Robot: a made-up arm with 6 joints. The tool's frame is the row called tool. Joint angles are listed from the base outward.
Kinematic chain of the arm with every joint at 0, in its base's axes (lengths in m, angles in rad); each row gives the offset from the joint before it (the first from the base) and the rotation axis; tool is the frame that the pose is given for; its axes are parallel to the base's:
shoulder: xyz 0 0 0.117 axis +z
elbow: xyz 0 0.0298 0 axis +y
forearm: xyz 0 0 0.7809 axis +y
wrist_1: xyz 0 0 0.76 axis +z
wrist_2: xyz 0 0 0 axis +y
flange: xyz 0 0 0.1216 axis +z
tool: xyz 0 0 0
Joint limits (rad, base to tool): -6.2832..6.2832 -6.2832..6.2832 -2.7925..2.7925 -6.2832..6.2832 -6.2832..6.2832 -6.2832..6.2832
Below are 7 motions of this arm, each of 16 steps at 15 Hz.
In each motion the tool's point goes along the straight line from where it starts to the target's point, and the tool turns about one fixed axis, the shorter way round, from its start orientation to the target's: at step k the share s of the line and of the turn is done. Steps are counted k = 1, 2, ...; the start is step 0. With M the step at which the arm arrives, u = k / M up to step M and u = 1 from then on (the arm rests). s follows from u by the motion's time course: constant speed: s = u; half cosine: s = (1 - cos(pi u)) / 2; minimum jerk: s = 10 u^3 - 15 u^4 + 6 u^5.
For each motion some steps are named. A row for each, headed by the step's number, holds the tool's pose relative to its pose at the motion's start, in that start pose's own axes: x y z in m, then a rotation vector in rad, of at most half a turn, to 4 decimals.
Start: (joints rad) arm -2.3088 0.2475 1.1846 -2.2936 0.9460 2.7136
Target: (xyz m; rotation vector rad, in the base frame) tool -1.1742 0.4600 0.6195 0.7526 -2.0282 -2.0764
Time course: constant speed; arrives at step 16
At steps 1, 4, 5, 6, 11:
1: -0.0223 -0.0799 0.0090 0.0656 -0.0368 0.0079
4: -0.0894 -0.3197 0.0358 0.2625 -0.1474 0.0318
5: -0.1117 -0.3996 0.0448 0.3281 -0.1842 0.0397
6: -0.1340 -0.4795 0.0537 0.3938 -0.2211 0.0477
11: -0.2458 -0.8791 0.0985 0.7219 -0.4053 0.0874

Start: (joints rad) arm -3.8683 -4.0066 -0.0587 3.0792 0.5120 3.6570
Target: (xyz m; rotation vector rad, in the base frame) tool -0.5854 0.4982 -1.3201 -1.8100 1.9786 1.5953
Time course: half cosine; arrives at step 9
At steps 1, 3, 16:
1: 0.0142 -0.0071 -0.0147 0.0101 0.0061 0.0117
3: 0.1177 -0.0590 -0.1215 0.0839 0.0508 0.0970
16: 0.4707 -0.2361 -0.4860 0.3356 0.2032 0.3879

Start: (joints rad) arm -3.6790 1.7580 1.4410 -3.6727 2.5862 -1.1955
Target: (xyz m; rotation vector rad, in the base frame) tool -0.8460 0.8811 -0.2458 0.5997 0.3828 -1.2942
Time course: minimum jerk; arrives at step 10
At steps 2, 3, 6, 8, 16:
2: -0.0250 0.0186 0.0265 -0.0171 0.0457 -0.0199
3: -0.0703 0.0525 0.0746 -0.0482 0.1287 -0.0560
6: -0.2941 0.2196 0.3121 -0.2017 0.5385 -0.2342
8: -0.4059 0.3031 0.4308 -0.2784 0.7433 -0.3233
16: -0.4309 0.3218 0.4573 -0.2956 0.7890 -0.3432

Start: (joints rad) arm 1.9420 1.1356 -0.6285 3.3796 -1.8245 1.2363
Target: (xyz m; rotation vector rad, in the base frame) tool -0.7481 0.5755 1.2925 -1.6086 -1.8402 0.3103
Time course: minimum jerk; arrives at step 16
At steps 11, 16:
11: -0.4110 -0.1214 -0.2696 0.0184 -0.3086 -0.5667
16: -0.5012 -0.1481 -0.3288 0.0224 -0.3763 -0.6911

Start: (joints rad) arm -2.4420 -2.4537 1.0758 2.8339 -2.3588 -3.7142
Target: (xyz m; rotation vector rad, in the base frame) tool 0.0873 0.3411 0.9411 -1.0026 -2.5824 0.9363
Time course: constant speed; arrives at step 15
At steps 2, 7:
2: -0.0755 -0.0149 0.1850 -0.1968 0.0797 -0.1498
7: -0.2641 -0.0520 0.6475 -0.6887 0.2790 -0.5243

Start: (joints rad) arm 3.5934 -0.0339 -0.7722 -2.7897 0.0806 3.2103
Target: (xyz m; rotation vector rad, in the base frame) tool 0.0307 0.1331 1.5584 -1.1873 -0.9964 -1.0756
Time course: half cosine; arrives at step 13
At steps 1, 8, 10, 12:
1: 0.0047 -0.0044 -0.0060 0.0121 -0.0115 0.0040
8: 0.2169 -0.2037 -0.2774 0.5657 -0.5369 0.1851
10: 0.2800 -0.2629 -0.3581 0.7302 -0.6930 0.2389
12: 0.3156 -0.2964 -0.4036 0.8231 -0.7812 0.2693

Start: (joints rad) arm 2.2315 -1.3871 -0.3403 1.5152 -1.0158 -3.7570
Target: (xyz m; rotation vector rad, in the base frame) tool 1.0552 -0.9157 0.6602 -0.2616 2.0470 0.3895
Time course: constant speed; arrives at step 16
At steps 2, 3, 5, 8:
2: -0.0021 0.0759 -0.0011 -0.0071 0.0592 -0.1193
3: -0.0031 0.1139 -0.0017 -0.0106 0.0888 -0.1789
5: -0.0052 0.1898 -0.0028 -0.0177 0.1480 -0.2982
8: -0.0084 0.3037 -0.0045 -0.0284 0.2368 -0.4772

